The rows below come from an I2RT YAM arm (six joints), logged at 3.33 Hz.
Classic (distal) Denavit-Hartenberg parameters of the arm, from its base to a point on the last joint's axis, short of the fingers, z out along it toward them. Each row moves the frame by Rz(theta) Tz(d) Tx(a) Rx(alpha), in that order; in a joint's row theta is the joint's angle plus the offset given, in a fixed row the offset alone. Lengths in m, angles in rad.
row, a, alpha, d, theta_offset
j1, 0.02, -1.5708, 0.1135, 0
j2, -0.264, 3.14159, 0, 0
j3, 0.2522, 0, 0, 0.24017
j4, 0.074, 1.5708, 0, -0.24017
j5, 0, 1.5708, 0, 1.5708
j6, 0, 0, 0.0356, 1.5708
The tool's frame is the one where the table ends.
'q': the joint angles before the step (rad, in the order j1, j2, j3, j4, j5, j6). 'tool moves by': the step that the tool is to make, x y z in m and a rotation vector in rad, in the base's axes. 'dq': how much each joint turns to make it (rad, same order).
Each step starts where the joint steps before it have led.
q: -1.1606 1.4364 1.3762 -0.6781 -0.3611 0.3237
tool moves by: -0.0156 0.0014 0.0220 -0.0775 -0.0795 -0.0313
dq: -0.0497 -0.0454 0.0126 0.0529 -0.0424 0.0247
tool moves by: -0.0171 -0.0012 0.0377 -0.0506 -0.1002 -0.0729
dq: -0.0581 -0.0113 0.1042 -0.0022 -0.0298 0.0808
